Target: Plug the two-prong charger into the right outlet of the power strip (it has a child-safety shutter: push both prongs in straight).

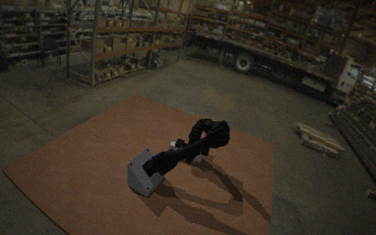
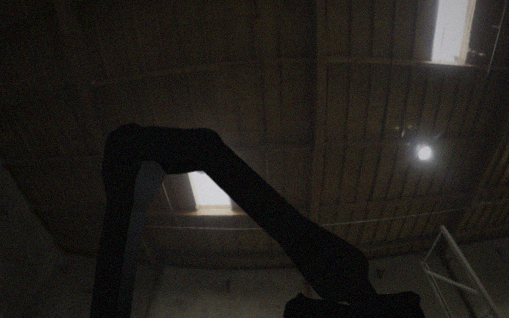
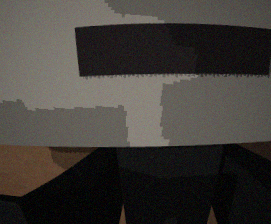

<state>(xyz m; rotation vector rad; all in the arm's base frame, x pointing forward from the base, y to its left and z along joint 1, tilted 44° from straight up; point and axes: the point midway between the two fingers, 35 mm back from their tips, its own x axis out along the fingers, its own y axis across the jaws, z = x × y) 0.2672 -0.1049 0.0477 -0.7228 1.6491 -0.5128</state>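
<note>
My gripper tip is now 20 mm short of the two-prong charger and 10 mm below it.
</note>
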